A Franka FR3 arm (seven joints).
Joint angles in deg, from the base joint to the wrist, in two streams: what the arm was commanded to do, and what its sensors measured. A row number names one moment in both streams.
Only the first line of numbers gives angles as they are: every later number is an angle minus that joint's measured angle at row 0.
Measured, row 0:
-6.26, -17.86, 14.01, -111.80, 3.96, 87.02, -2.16
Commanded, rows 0 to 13:
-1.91, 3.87, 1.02, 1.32, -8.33, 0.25, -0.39
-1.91, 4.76, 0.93, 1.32, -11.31, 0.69, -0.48
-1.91, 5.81, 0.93, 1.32, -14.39, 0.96, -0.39
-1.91, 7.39, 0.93, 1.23, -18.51, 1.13, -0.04
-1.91, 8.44, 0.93, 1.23, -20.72, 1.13, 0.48
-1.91, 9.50, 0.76, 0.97, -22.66, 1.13, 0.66
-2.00, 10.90, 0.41, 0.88, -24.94, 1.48, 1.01
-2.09, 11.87, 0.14, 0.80, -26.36, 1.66, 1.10
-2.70, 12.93, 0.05, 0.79, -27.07, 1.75, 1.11
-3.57, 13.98, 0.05, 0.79, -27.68, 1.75, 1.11
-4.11, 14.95, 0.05, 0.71, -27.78, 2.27, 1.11
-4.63, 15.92, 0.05, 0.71, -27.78, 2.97, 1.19
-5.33, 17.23, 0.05, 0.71, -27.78, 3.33, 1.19
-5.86, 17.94, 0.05, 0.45, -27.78, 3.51, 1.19
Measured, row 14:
-3.89, 15.00, -0.50, -0.03, -26.77, 2.39, 0.61
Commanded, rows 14 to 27:
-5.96, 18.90, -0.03, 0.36, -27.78, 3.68, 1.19
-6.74, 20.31, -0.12, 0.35, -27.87, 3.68, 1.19
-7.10, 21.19, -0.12, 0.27, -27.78, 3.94, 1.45
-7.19, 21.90, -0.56, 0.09, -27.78, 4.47, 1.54
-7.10, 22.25, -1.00, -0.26, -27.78, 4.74, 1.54
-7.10, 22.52, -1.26, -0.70, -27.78, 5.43, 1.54
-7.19, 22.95, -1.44, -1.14, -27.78, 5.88, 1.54
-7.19, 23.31, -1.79, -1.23, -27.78, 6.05, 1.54
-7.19, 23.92, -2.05, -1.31, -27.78, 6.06, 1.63
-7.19, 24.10, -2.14, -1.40, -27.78, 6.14, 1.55
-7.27, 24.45, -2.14, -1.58, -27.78, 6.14, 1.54
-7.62, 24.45, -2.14, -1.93, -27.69, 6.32, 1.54
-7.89, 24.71, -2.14, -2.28, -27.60, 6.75, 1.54
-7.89, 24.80, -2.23, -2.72, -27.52, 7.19, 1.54
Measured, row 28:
-6.99, 24.75, -2.50, -1.04, -26.89, 5.40, 0.94
